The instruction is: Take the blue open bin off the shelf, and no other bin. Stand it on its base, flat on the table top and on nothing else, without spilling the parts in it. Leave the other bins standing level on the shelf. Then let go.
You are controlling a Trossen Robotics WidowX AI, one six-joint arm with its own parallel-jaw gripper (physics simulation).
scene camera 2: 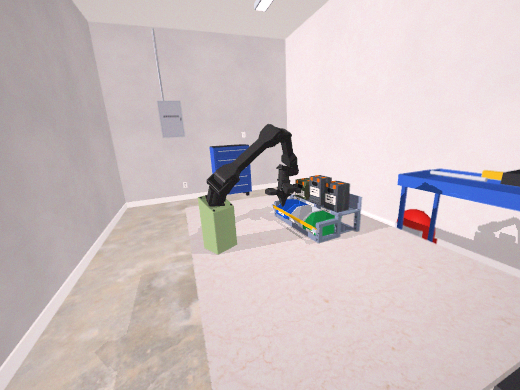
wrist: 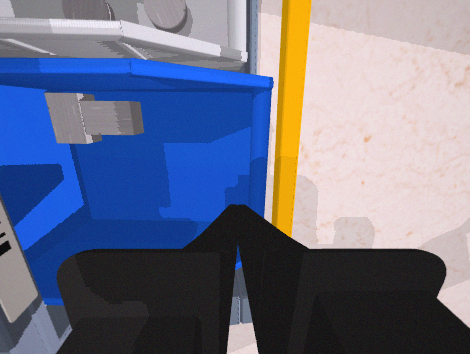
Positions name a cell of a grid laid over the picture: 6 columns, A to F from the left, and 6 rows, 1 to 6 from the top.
Scene:
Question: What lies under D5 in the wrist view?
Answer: The gripper.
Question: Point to a blue open bin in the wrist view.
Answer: At C3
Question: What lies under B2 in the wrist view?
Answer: A grey metal part.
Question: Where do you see a grey bin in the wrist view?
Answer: At C1

